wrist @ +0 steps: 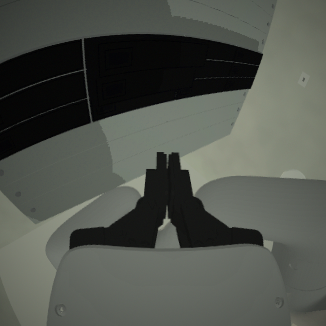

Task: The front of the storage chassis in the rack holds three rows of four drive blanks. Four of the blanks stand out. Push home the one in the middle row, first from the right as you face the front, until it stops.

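Frame: origin at the arm's base, x ahead, y left, z up, level; millimetres.
Where they show: gripper, fingertip midpoint: (166, 166).
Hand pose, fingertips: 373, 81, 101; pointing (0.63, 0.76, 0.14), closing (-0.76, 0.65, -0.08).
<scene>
Things, the pixels of their top centre, and the offset from my fingertips, as dx, dy, dz. "spot": a spot on its surface instead.
- very dark band, surface spot: (170, 65) spot: +42, +45, -60
- pale upright line, surface spot: (87, 80) spot: +88, -9, -46
My gripper (166, 166) is shut and empty, its two dark fingertips close together at the middle of the wrist view. Beyond and above them is a grey panelled unit (165, 125), seen tilted. A very dark band (170, 65) curves across it from the left edge to the upper right. A pale upright line (87, 80) divides the band, and thin pale lines split its left part into three rows. The fingertips show below the band, apart from it in the picture. The band is too dark to tell the single drive blanks or which of them stand out.
Large rounded grey arm parts (265, 200) show at the right and left behind the fingers. A small pale square plate (303, 79) is on the pale surface at the right. The unit's right edge slants down beside that surface.
</scene>
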